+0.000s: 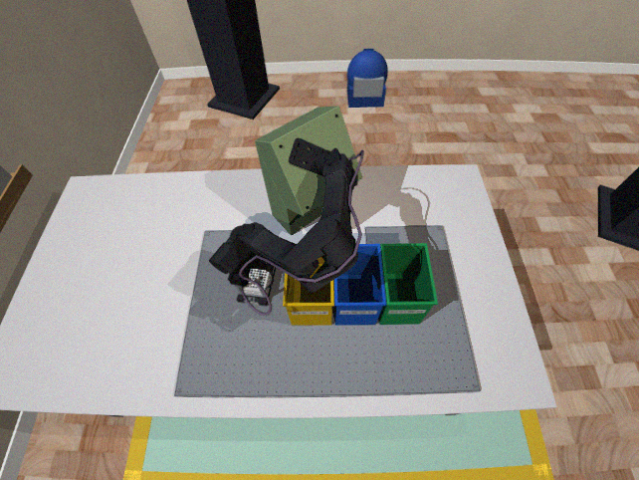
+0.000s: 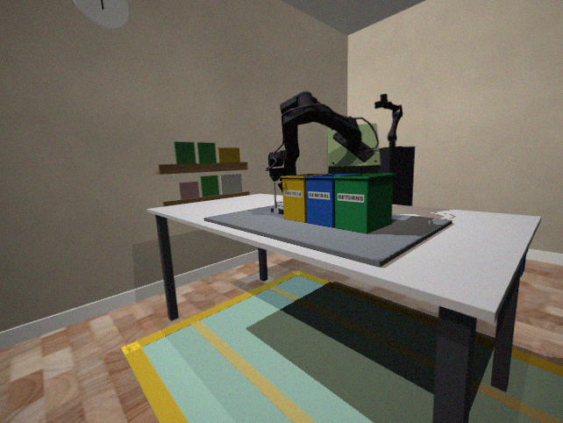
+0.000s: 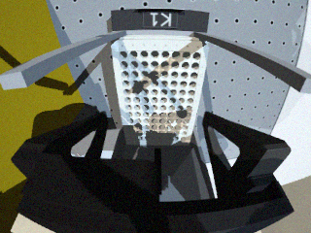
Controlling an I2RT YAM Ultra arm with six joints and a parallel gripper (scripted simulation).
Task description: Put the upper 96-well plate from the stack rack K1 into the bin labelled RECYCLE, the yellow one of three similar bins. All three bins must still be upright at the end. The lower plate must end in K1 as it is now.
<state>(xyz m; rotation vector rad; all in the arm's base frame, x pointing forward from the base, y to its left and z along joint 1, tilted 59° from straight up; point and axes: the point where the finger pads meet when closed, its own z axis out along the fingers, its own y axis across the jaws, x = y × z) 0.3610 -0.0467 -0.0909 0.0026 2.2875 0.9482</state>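
The white 96-well plate lies 30 mm below my hand. Round my hand: blue bin: 310 mm to the left, 60 mm behind, 20 mm above; then green returns bin: 430 mm to the left, 110 mm behind, 20 mm above; then yellow recycle bin: 190 mm to the left, 20 mm above.
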